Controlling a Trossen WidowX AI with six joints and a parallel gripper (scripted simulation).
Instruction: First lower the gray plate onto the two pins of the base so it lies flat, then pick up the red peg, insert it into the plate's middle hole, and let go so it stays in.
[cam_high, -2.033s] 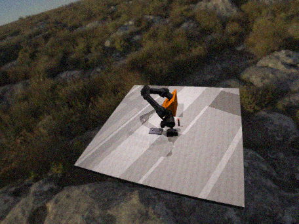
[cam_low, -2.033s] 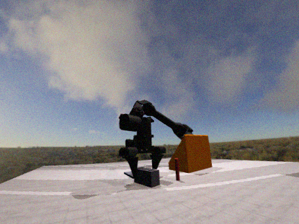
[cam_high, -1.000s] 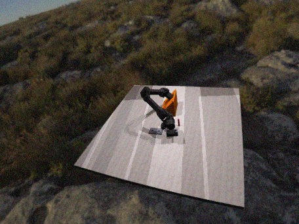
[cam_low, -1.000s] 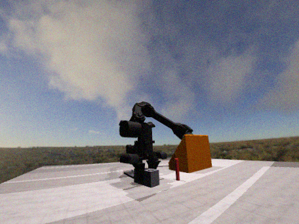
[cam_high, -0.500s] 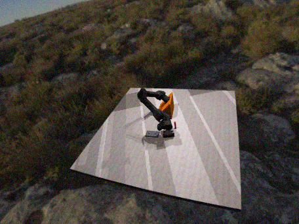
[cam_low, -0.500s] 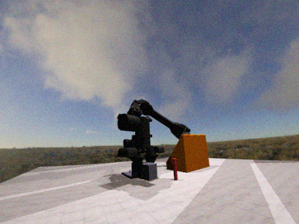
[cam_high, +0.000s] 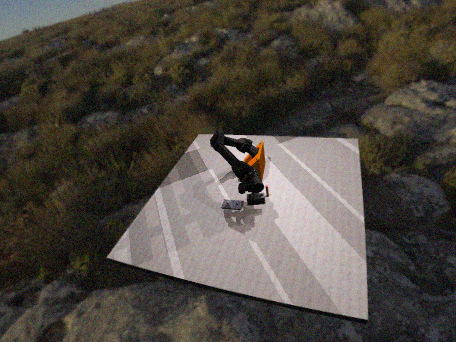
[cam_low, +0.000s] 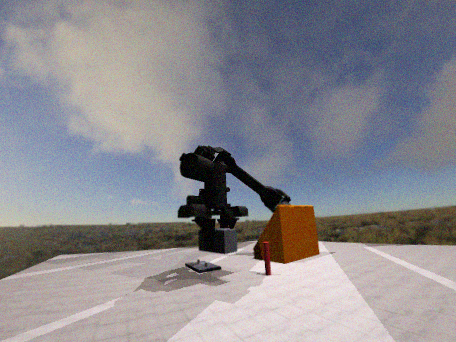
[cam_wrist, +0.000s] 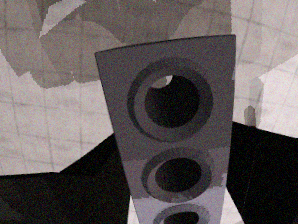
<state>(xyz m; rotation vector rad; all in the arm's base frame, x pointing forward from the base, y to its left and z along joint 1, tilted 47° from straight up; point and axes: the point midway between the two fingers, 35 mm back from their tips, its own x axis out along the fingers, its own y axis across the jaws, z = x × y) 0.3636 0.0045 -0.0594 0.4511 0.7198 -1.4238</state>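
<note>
The flat dark base lies 40 mm behind my gripper tip, 160 mm to the right of it and 70 mm below it. Round my gripper tip: red peg: 120 mm behind, 40 mm to the left, 30 mm below; then gray plate: 30 mm above.
</note>
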